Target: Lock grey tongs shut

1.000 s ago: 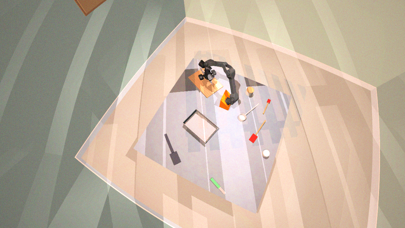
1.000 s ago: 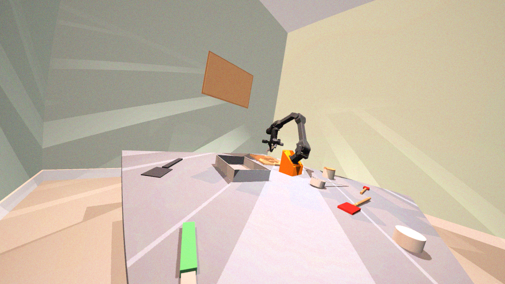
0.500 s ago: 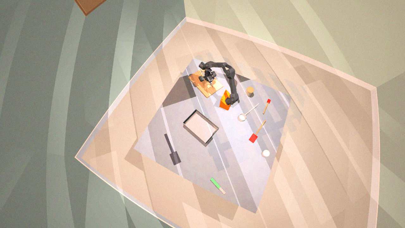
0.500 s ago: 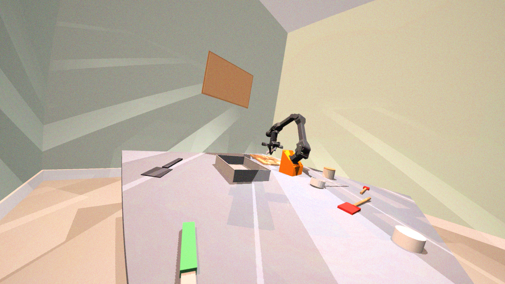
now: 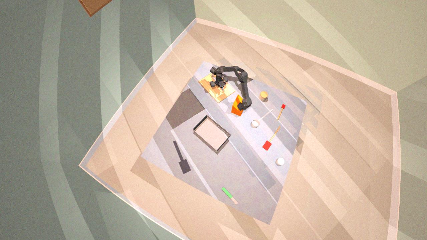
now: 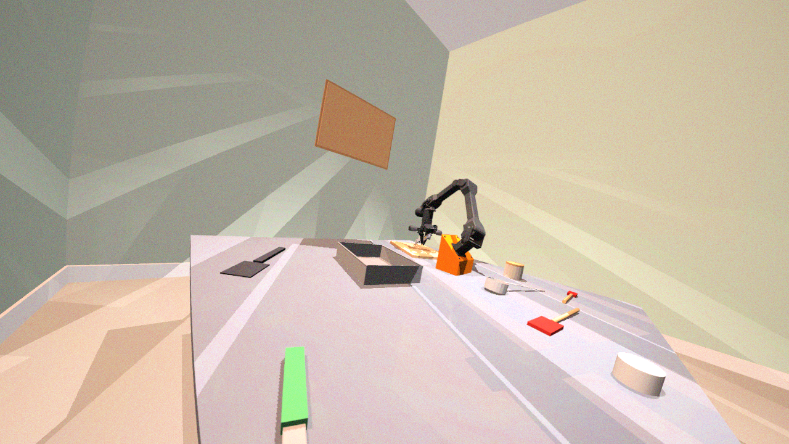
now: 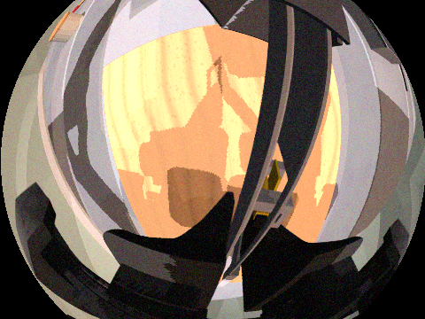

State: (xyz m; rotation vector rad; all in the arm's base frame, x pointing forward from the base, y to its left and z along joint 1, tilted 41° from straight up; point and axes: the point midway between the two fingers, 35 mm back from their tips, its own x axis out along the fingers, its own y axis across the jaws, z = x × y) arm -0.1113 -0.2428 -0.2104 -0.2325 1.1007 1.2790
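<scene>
Now: the wooden board 1 cm behind my gripper tip, 4 cm to the right of it and 4 cm below it. Also, from my gripper tip: dark spatula: 82 cm ahead, 13 cm to the left, 4 cm below; red scraper: 21 cm ahead, 74 cm to the left, 4 cm below; roasting tin: 47 cm ahead, 23 cm to the left, 2 cm below.
</scene>
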